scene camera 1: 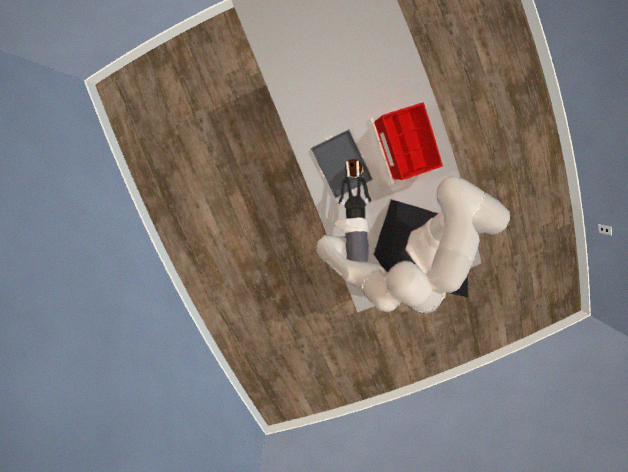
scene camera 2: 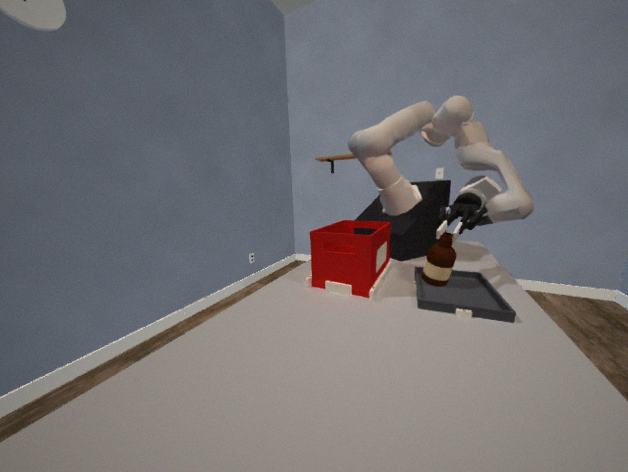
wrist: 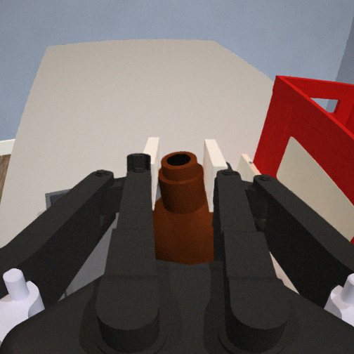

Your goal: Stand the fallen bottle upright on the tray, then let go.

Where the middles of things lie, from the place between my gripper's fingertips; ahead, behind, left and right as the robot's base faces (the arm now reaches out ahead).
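You'd find my hand 70 mm above the brown bottle (scene camera 2: pixel 441 257), and it's 10 mm to the left of the bottle and 30 mm past it.
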